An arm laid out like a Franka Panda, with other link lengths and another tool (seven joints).
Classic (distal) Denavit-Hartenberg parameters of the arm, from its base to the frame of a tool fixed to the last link. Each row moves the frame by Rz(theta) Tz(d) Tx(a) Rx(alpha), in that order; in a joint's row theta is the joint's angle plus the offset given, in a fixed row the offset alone. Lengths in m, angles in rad.
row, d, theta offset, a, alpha
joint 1, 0.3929, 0.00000, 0.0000, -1.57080
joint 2, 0.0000, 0.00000, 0.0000, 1.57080
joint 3, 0.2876, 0.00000, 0.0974, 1.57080
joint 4, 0.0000, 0.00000, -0.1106, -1.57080
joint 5, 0.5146, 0.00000, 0.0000, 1.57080
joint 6, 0.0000, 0.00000, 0.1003, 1.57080
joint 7, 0.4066, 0.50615, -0.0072, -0.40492
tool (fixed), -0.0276, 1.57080, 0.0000, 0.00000
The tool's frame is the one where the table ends.
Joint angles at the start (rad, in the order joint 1, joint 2, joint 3, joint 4, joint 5, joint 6, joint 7): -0.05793, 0.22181, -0.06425, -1.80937, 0.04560, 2.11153, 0.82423
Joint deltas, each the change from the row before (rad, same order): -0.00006, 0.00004, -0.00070, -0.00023, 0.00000, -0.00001, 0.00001; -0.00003, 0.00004, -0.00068, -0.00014, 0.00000, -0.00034, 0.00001; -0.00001, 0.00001, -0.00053, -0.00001, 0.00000, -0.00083, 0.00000; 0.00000, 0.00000, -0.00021, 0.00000, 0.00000, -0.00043, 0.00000; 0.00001, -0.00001, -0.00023, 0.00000, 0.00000, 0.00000, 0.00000; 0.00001, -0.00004, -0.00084, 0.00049, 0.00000, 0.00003, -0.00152; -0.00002, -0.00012, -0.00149, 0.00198, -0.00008, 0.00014, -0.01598; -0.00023, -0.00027, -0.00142, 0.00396, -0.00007, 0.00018, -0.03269; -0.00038, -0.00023, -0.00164, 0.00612, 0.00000, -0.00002, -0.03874
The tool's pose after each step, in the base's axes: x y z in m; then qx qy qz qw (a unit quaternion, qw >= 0). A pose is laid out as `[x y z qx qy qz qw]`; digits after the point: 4 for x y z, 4 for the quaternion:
[0.8044 -0.0795 0.1518 0.0489 -0.9860 0.0045 0.1595]
[0.8042 -0.0801 0.1516 0.0485 -0.9859 0.0045 0.1598]
[0.8038 -0.0805 0.1515 0.0483 -0.9859 0.0044 0.1602]
[0.8036 -0.0806 0.1514 0.0482 -0.9859 0.0044 0.1604]
[0.8036 -0.0808 0.1514 0.0481 -0.9859 0.0044 0.1604]
[0.8038 -0.0815 0.1518 0.0484 -0.9859 0.0047 0.1602]
[0.8046 -0.0827 0.1532 0.0554 -0.9857 0.0069 0.1590]
[0.8063 -0.0840 0.1560 0.0704 -0.9851 0.0113 0.1566]
[0.8088 -0.0857 0.1602 0.0880 -0.9841 0.0167 0.1532]

